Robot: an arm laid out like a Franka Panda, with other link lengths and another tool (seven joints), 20 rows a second.
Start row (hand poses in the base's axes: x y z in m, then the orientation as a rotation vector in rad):
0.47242, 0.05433, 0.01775, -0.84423, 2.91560, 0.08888
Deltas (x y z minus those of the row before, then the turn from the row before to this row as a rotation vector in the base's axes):
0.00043, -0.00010, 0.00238, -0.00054, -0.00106, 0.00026
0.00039, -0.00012, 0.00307, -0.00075, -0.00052, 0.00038
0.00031, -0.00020, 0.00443, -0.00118, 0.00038, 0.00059
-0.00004, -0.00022, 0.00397, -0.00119, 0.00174, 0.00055
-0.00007, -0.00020, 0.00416, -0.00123, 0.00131, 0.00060
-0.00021, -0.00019, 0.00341, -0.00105, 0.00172, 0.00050
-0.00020, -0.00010, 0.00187, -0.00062, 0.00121, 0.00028
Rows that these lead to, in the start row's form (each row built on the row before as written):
0.47285, 0.05423, 0.02013, -0.84448, 2.91467, 0.08764
0.47324, 0.05411, 0.02320, -0.84505, 2.91425, 0.08635
0.47355, 0.05391, 0.02763, -0.84617, 2.91471, 0.08486
0.47351, 0.05369, 0.03160, -0.84751, 2.91645, 0.08396
0.47344, 0.05349, 0.03576, -0.84884, 2.91778, 0.08281
0.47323, 0.05330, 0.03917, -0.85008, 2.91948, 0.08210
0.47303, 0.05320, 0.04104, -0.85083, 2.92067, 0.08176

